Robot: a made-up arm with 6 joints.
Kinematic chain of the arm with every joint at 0, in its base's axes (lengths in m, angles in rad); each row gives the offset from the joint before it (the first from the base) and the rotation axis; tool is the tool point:
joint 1: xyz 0 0 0.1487 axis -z
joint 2: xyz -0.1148 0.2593 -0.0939 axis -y
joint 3: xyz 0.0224 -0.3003 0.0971 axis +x
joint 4: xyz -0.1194 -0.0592 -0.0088 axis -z
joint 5: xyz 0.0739 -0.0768 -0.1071 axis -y
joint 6: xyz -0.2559 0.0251 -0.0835 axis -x
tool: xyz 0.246 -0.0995 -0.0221
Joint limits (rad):
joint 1: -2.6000..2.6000
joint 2: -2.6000..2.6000
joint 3: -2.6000..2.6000
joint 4: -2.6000..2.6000
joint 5: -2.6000..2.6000
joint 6: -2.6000..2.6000
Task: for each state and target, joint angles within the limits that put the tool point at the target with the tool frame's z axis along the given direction. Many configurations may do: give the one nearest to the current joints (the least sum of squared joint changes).
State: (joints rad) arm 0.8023 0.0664 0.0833 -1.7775 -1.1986 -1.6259
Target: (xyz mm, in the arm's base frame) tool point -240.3 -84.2 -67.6 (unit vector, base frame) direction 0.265 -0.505 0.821
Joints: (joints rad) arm 0.8243 0.7239 -0.1960 -1.1184 -0.8431 -1.2388
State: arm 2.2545 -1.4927 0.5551 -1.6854 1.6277 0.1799
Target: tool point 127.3 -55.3 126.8 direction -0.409 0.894 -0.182
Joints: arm 1.8837 -1.3069 1.1159 -2.1407 1.2482 0.5597
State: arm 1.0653 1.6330 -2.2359 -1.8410 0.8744 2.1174
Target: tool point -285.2 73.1 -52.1 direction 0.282 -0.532 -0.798
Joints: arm 0.6781 1.9960 -2.2714 -1.4386 1.1613 1.7443
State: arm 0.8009 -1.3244 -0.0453 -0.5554 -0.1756 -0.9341
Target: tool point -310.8 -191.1 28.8 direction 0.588 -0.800 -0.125
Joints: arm 0.5862 -1.7884 -0.7344 -0.0936 0.3324 -1.0543
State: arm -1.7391 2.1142 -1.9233 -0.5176 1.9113 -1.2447
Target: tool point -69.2 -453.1 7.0 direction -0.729 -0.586 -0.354
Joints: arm -1.0966 2.0642 -2.1731 0.3012 1.0686 -2.0160
